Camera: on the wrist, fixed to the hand. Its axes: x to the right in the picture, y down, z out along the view.
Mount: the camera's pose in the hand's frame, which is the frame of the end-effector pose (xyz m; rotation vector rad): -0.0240 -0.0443 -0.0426 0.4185 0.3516 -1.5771
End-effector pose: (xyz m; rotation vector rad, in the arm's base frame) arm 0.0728 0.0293 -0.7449 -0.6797 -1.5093 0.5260
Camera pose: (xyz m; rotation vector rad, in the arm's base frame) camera 0.1106 -0.0224 -0.7290 0.7587 -1.1142 -0.4810
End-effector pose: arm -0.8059 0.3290 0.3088 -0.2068 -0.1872 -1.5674
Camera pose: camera -0.8507 0.3420 0.2621 0.7388 -0.4469 -3.0049
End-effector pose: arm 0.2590 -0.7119 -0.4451 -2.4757 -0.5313 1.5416
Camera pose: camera 0.2784 -0.6788 -0.3914 -1.1524 -1.3705 0.4378
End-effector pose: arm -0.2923 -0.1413 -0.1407 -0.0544 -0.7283 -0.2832
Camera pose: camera -0.2938 -0.1844 -0.1906 0.9892 -0.3226 -1.5819
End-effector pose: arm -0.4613 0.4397 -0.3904 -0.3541 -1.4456 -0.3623
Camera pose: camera -0.4453 0.3817 -0.4175 1.2326 -1.1347 -1.2526
